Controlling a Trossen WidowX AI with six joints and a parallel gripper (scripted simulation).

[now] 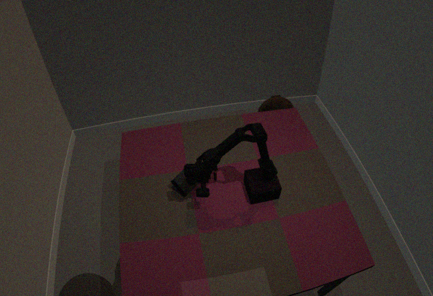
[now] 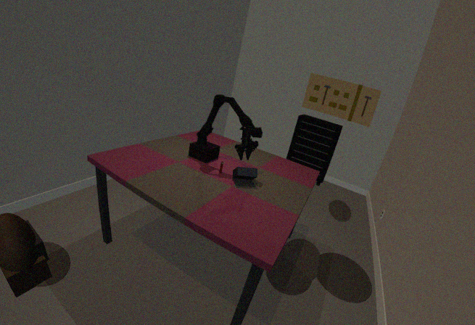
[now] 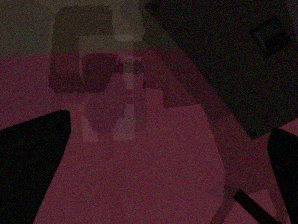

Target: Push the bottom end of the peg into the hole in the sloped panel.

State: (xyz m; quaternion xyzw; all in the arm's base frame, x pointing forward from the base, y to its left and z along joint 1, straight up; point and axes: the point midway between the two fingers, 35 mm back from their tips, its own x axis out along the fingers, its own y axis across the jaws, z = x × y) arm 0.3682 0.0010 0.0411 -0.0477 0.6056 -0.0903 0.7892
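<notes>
Now: gripper tip 110 mm to the left of the red flat-sided peg, 100 mm past it and 50 mm above it. The rest, counted from my gripper tip: dark sloped panel 90 mm to the right, 60 mm ahead, 50 mm below.
</notes>
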